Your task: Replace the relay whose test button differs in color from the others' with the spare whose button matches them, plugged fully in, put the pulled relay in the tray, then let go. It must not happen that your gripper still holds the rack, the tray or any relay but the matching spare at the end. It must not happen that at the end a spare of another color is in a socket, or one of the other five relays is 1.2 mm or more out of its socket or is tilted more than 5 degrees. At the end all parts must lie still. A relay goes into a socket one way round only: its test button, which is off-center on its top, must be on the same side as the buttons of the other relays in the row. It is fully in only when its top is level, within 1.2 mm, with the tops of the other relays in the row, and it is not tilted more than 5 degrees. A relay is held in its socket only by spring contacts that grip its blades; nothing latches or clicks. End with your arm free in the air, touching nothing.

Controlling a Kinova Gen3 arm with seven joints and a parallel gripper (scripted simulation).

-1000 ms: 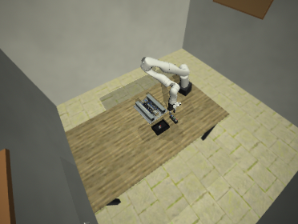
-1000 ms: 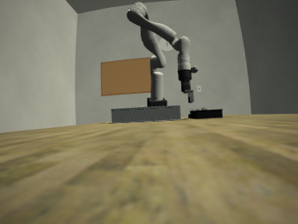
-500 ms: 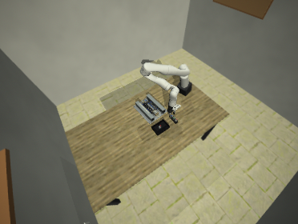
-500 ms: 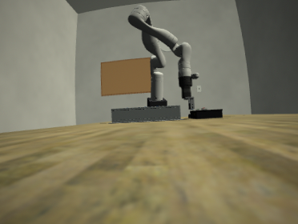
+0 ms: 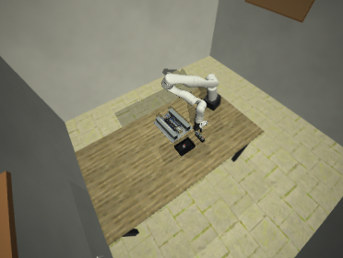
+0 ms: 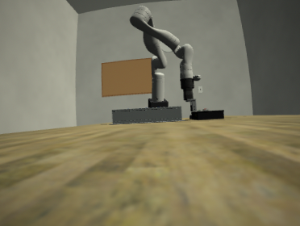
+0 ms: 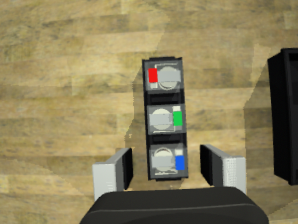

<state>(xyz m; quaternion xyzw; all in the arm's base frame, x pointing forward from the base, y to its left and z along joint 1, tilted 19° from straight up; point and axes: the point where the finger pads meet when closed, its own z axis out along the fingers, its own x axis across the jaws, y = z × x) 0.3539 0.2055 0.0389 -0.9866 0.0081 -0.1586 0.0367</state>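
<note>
Now: hand 30 mm to the right of the spare relay and 30 mm above it. The rest, counted from my hand: black tray: 180 mm ahead, 40 mm below, 30 mm to the left.
</note>
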